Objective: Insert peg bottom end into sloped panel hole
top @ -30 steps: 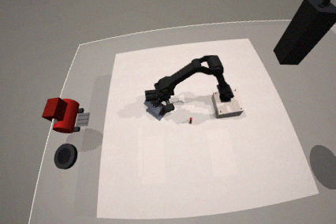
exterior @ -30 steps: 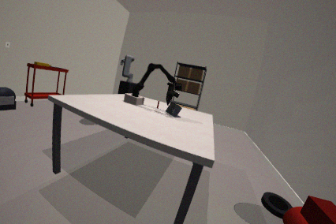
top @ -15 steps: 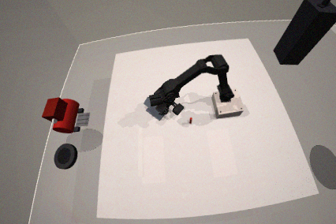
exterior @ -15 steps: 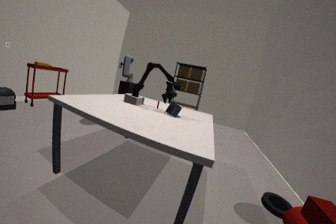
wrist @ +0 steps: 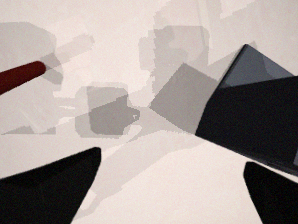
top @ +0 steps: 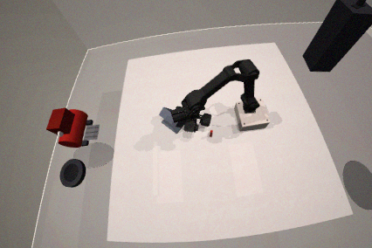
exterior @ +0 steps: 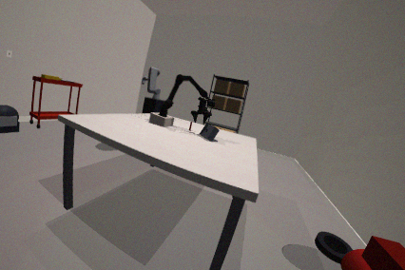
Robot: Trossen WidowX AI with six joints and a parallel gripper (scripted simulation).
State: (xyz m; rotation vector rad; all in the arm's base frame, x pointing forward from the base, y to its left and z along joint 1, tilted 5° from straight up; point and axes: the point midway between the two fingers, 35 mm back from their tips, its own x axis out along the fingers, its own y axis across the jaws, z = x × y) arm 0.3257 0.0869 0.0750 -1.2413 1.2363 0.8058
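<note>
The red round peg lies 11 cm behind my gripper tip, 6 cm to the left of it and 4 cm below it. The rest, counted from my gripper tip: sloped panel 12 cm ahead, 4 cm to the right, 4 cm below.
</note>
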